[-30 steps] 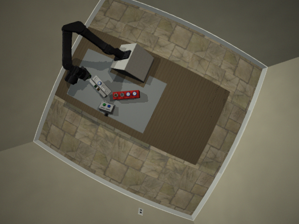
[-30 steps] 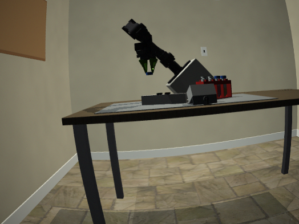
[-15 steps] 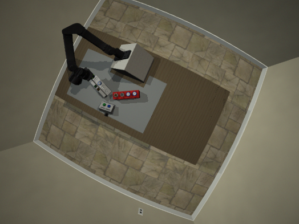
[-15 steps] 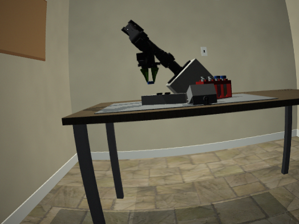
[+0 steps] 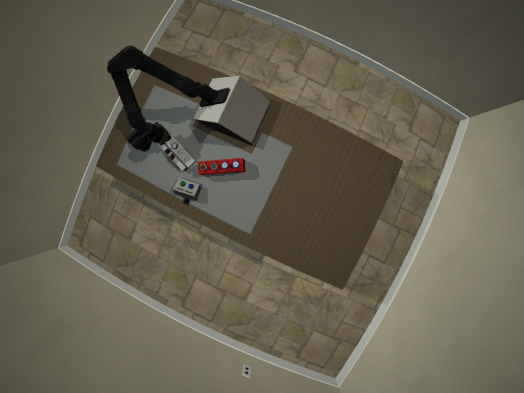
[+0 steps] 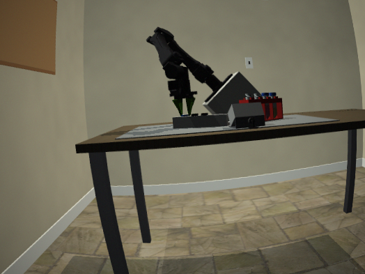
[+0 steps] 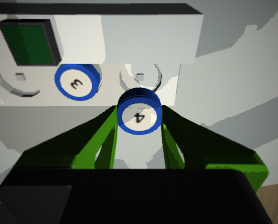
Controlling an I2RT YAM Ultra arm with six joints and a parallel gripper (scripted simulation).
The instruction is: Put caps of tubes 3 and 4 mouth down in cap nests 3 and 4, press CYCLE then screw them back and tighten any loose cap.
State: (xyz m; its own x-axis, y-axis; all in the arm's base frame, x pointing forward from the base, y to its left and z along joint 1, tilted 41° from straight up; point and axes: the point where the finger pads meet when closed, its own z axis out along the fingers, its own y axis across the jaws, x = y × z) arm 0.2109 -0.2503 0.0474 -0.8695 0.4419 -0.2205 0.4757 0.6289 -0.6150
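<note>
Right now the cap 3 is 40 mm to the left of my hand, 40 mm below it and 30 mm ahead of it. The rest, counted from my hand: blue key (210 mm to the left, 200 mm ahead, 10 mm above); then cap 4 (10 mm below); then green key (200 mm ahead, 160 mm to the left, 10 mm above).
</note>
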